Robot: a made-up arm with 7 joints.
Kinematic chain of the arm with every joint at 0, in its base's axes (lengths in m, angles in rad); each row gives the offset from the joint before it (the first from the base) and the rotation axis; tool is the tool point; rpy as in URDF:
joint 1: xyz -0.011 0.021 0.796 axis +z
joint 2: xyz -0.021 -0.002 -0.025 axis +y
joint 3: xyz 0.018 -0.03 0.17 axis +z
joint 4: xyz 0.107 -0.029 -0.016 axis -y
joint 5: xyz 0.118 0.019 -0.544 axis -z
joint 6: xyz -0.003 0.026 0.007 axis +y
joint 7: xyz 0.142 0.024 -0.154 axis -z
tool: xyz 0.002 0.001 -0.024 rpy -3.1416 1.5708 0
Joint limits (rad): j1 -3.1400..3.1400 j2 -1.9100..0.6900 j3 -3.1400..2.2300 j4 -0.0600..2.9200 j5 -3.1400..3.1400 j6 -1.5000..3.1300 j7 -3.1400..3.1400
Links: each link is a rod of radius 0.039 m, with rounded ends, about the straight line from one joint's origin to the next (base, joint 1, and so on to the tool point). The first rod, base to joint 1, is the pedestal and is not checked.
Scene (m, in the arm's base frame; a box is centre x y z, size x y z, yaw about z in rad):
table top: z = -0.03
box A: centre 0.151 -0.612 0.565 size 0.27 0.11 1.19 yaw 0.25
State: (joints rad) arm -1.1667 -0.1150 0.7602 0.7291 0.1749 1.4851 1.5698
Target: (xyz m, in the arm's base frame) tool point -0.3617 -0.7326 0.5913
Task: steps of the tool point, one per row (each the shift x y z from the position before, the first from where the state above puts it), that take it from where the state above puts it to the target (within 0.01 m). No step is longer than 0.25 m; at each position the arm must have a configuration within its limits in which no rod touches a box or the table.
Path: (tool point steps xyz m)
1: -0.0623 -0.0397 -0.1012
2: -0.0912 -0.0217 -0.0893
3: -0.1179 0.0254 -0.0763
4: -0.1181 0.0963 -0.0463
5: -0.0773 0.1599 0.0078
6: -0.0169 -0.2242 -0.0212
7: -0.0618 -0.2114 0.0484
8: -0.0917 -0.1710 0.1086
9: -0.1083 -0.1146 0.1531
10: -0.1141 -0.0512 0.1826

